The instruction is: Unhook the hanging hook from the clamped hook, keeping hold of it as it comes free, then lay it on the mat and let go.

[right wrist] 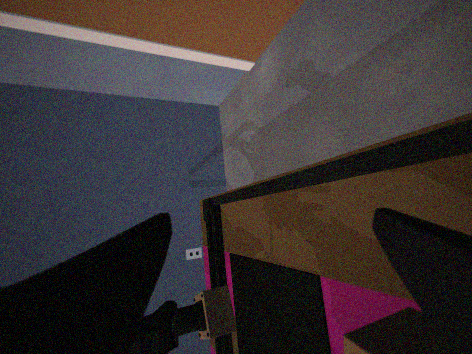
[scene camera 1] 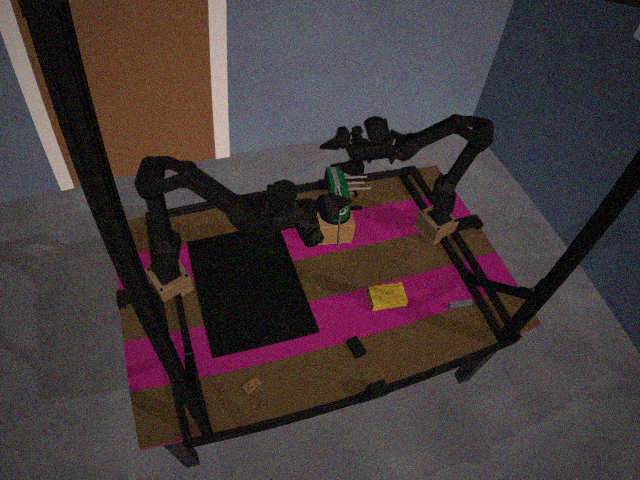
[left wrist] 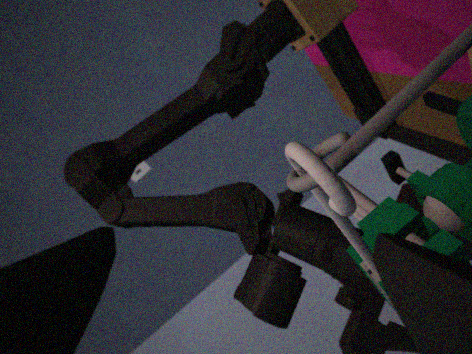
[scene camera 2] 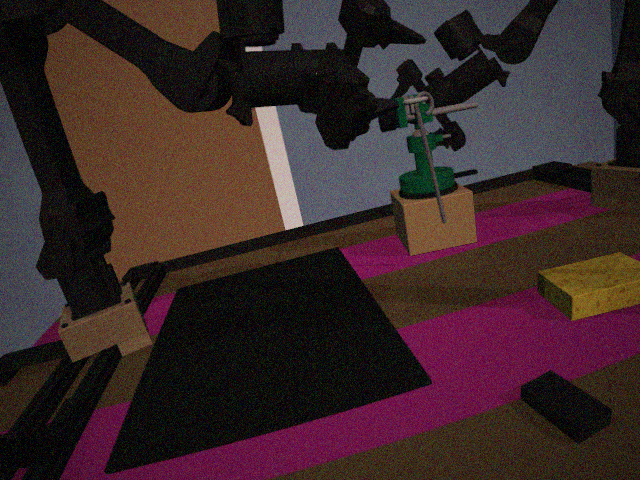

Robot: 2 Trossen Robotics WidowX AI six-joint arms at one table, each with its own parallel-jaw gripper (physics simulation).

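Observation:
The hanging hook, a long grey rod, slants down in front of the block. Its curled top is still interlocked with the pale loop of the clamped hook, held in the green clamp stand on a wooden block. My left gripper is open at the stand's upper part; the rod is not between its fingers. My right gripper is open and empty, high behind the stand. The black mat lies flat, left of the block.
A yellow block and a small black block lie right of the mat. A grey bar and a small orange piece lie farther out. Several pale rods stick out from the clamp stand.

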